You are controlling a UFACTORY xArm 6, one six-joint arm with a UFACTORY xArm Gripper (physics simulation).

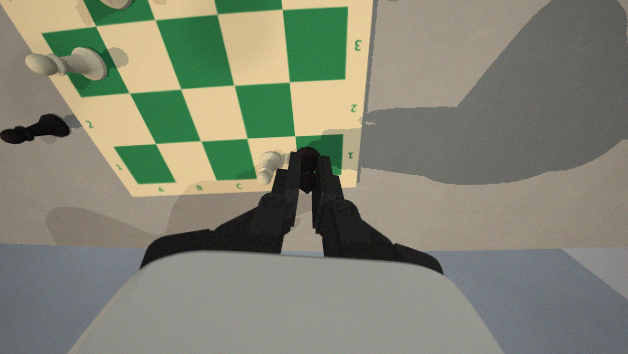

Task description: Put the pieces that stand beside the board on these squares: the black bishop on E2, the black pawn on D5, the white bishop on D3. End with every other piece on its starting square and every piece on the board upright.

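Places are measured from the arm's base along level axes (x left, y ahead, z down), in metres.
Pixels of known places: gripper, fingertip midpoint: (306, 171).
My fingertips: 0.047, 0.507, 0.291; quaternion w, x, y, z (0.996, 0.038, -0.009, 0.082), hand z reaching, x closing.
Observation:
For each thing: its top centre in the pictures, then the offset to it from my fingertips, as dx, dy, dz. "pt": a spot on its surface instead.
- black bishop, top centre: (306, 193) +0.000, -0.001, -0.027
- square E1, surface spot: (334, 150) pt +0.022, -0.004, +0.027
- black pawn, top centre: (3, 139) -0.206, -0.028, +0.002
- board, surface spot: (354, 65) pt +0.032, -0.064, +0.027
- Square E2, surface spot: (320, 107) pt +0.010, -0.038, +0.027
- square D3, surface spot: (255, 47) pt -0.031, -0.075, +0.027
- white pawn, top centre: (29, 65) -0.142, -0.068, -0.004
My gripper (306, 171) is shut on the black bishop (307, 154). It holds it with the base towards the board, and the base shows over square E1 (334, 150). How high it hangs is hard to tell. The fingers hide part of the bishop. The black pawn (53, 125) stands beside the board (354, 65) at the left, near row 2. Square E2 (320, 107) and square D3 (255, 47) are bare. The white bishop and square D5 do not show.
A white piece (270, 161) stands on D1, close to the left finger. A white pawn (90, 63) stands on A3. Part of another white piece (118, 3) shows at the top edge, on B4. The arm's shadow falls on the table at the right.

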